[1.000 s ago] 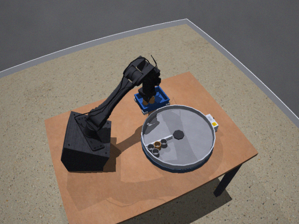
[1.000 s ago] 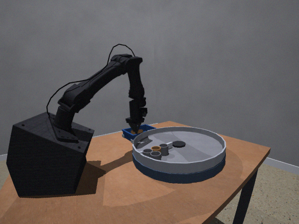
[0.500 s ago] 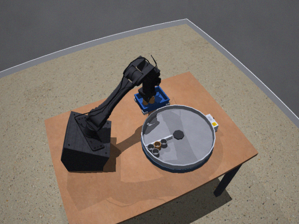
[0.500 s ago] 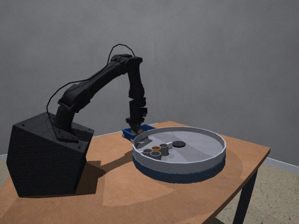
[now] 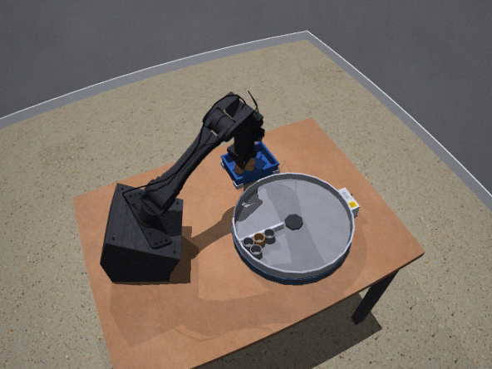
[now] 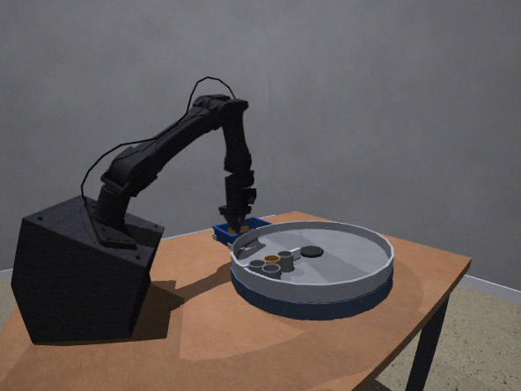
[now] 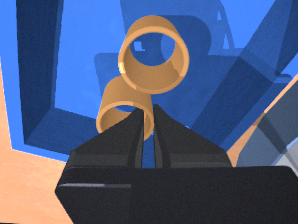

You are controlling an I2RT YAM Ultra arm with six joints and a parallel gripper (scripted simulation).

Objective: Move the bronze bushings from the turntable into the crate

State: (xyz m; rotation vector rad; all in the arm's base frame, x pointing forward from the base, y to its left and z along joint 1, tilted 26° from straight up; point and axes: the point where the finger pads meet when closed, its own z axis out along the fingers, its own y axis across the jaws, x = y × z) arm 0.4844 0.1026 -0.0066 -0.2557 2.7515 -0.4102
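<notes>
Right now my hand is 4 cm short of the blue crate and 1 cm above it. Also, from my hand: grey turntable 4 cm behind, 33 cm to the right, 1 cm above.
</notes>
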